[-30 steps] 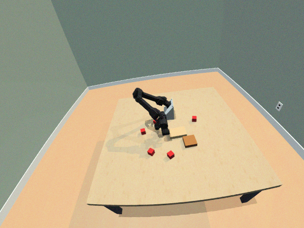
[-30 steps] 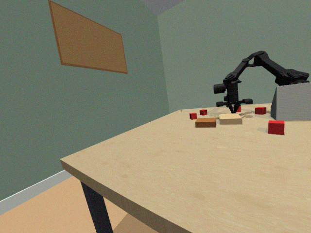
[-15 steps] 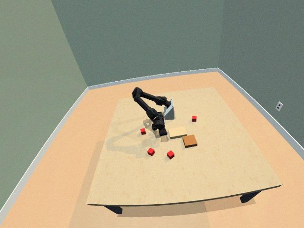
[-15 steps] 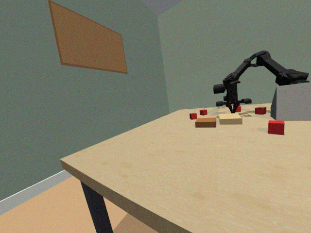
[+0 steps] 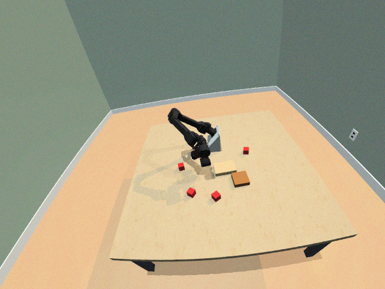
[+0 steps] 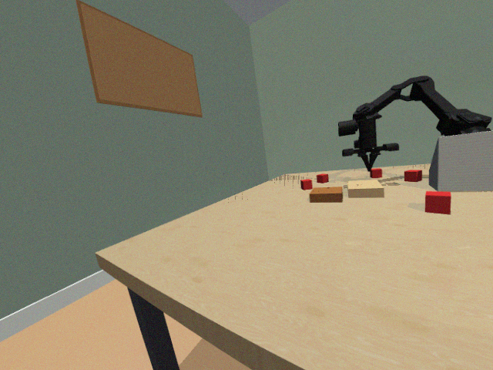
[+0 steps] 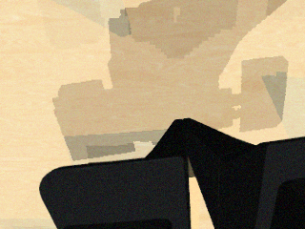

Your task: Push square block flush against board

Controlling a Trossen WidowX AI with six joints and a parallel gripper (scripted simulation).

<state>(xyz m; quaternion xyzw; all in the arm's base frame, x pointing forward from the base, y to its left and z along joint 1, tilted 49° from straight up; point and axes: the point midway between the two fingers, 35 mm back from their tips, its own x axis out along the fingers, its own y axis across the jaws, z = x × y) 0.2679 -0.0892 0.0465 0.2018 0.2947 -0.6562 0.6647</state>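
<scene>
My gripper tip is now 13 cm to the right of the pale tan board, 4 cm above it and 2 cm short of it. The rest, counted from my gripper tip: brown square block 22 cm to the left, 13 cm ahead, 4 cm below.
</scene>
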